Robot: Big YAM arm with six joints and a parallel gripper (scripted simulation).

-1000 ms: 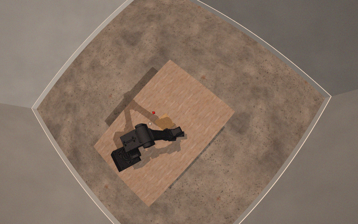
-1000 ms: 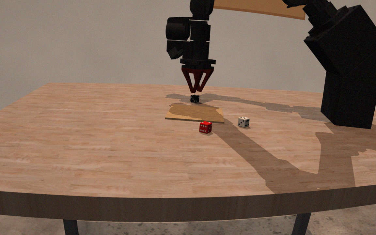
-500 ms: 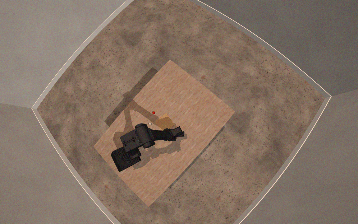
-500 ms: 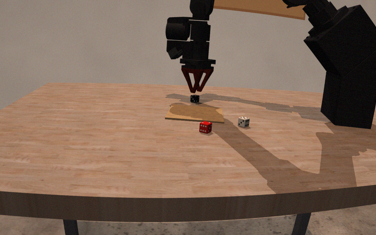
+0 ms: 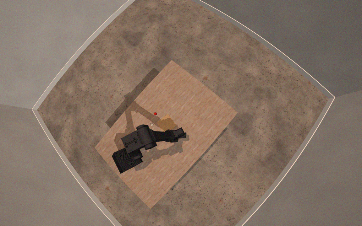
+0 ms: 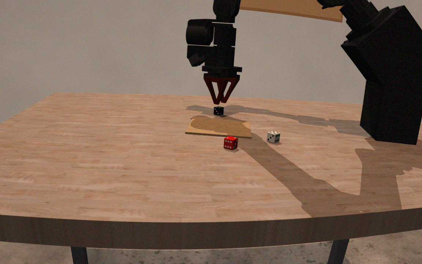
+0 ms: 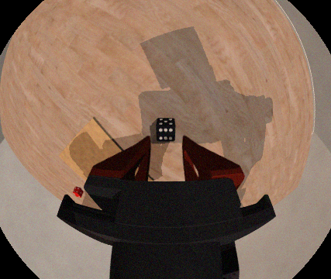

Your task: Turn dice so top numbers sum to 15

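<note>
My hand is 3 cm above the black die. Round my hand: tan mat: 6 cm ahead, 13 cm to the left, 4 cm below; then red die: 10 cm ahead, 27 cm to the left, 3 cm below; then white die: 25 cm to the left, 3 cm below.
</note>
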